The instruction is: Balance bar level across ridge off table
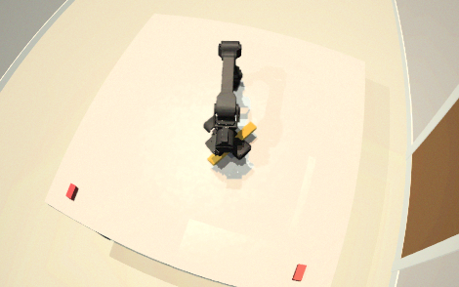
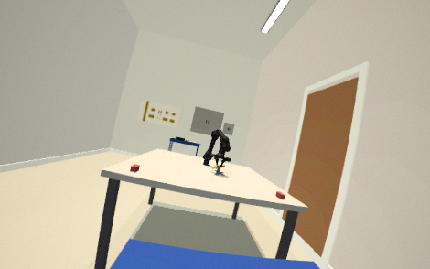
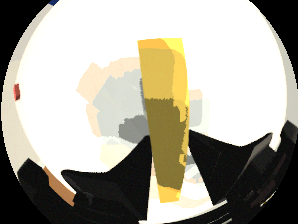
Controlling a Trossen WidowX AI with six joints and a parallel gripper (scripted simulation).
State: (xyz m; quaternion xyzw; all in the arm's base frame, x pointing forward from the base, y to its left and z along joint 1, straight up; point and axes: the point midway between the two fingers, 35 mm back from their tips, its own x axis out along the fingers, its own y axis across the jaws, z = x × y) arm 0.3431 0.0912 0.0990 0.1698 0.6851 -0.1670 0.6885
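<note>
My gripper tip is now 3 cm past the bar and 1 cm to the right of it.
</note>
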